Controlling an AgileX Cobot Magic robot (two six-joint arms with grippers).
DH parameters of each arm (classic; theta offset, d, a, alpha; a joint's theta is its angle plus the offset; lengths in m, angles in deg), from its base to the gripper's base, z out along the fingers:
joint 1: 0 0.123 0 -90
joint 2: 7.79 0 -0.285 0
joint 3: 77.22 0 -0.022 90
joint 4: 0 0.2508 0 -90
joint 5: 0 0 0.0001 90
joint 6: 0 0.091 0 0
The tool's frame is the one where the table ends.
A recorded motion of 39 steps. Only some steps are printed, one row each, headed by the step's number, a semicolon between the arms.
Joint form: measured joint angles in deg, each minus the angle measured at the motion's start. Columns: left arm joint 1, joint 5, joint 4, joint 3, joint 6, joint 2; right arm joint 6, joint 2, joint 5, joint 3, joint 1, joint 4.
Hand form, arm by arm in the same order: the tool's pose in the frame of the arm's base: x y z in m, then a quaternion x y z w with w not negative. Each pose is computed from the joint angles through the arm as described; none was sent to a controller.
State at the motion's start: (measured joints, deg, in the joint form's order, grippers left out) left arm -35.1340 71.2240 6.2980 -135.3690 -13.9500 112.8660; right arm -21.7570 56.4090 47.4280 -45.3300 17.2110 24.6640
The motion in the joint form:
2: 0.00 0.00 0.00 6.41 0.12 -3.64; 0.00 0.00 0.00 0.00 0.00 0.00
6: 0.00 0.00 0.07 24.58 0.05 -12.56; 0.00 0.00 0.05 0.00 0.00 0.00
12: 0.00 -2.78 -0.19 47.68 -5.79 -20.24; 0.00 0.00 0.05 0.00 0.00 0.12
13: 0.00 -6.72 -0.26 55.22 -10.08 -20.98; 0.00 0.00 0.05 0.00 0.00 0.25
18: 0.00 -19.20 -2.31 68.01 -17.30 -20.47; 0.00 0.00 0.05 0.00 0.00 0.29
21: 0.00 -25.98 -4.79 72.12 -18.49 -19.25; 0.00 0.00 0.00 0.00 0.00 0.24
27: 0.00 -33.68 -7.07 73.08 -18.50 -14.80; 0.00 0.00 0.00 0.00 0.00 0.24
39: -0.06 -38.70 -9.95 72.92 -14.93 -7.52; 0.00 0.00 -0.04 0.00 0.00 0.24
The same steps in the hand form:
2: 0.3411 -0.2285 0.4362 0.16863 0.91196 -0.10340 0.35946; 0.1659 0.0807 0.3077 -0.22652 0.90405 0.18233 0.31328
6: 0.3125 -0.2082 0.4073 0.17738 0.93756 -0.07148 0.29053; 0.1658 0.0807 0.3077 -0.22664 0.90415 0.18238 0.31288
12: 0.2797 -0.1858 0.3414 0.14122 0.97071 -0.03980 0.19025; 0.1658 0.0808 0.3077 -0.22617 0.90409 0.18331 0.31284
13: 0.2738 -0.1821 0.3106 0.10988 0.97924 -0.03630 0.16644; 0.1658 0.0810 0.3078 -0.22567 0.90402 0.18433 0.31281
18: 0.2658 -0.1810 0.2518 0.05032 0.98605 -0.05979 0.14698; 0.1658 0.0810 0.3078 -0.22551 0.90400 0.18464 0.31279
21: 0.2647 -0.1842 0.2289 0.03073 0.98520 -0.08464 0.14586; 0.1658 0.0809 0.3078 -0.22558 0.90393 0.18419 0.31321
27: 0.2761 -0.1952 0.2031 0.01853 0.98199 -0.10873 0.15341; 0.1658 0.0809 0.3078 -0.22558 0.90393 0.18419 0.31321
39: 0.2874 -0.2065 0.1627 0.03071 0.98476 -0.10829 0.13261; 0.1659 0.0809 0.3079 -0.22548 0.90385 0.18415 0.31353

